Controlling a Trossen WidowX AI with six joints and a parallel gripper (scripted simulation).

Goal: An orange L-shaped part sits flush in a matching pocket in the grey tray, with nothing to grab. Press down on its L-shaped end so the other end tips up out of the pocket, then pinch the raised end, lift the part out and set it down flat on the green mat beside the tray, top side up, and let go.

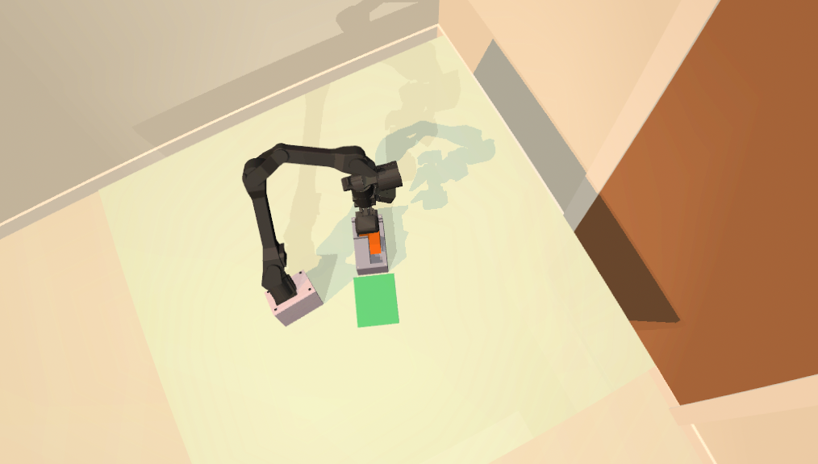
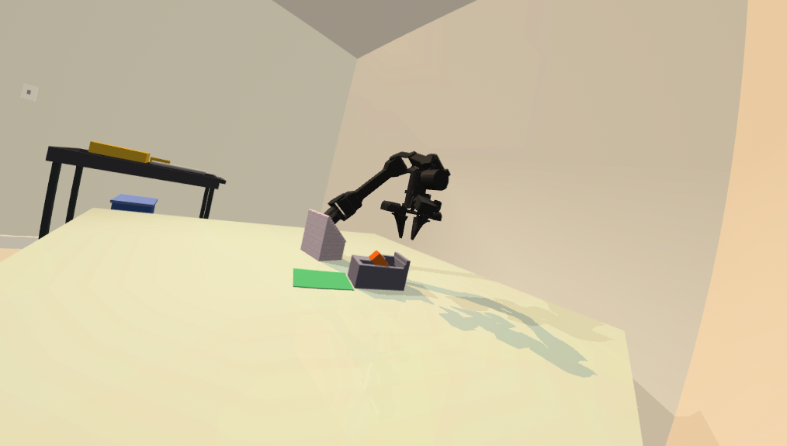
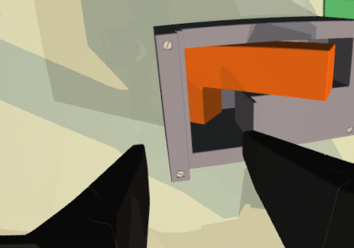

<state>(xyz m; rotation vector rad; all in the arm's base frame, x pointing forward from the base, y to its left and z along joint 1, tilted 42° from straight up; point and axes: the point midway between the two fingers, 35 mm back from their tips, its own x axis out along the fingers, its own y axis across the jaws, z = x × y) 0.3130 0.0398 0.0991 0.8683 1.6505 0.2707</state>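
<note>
My gripper tip is 10 cm above the orange L-shaped part, 4 cm to the left of it and 2 cm past it. The rest, counted from my gripper tip: green mat: 20 cm to the right, 16 cm below, 9 cm behind.
</note>
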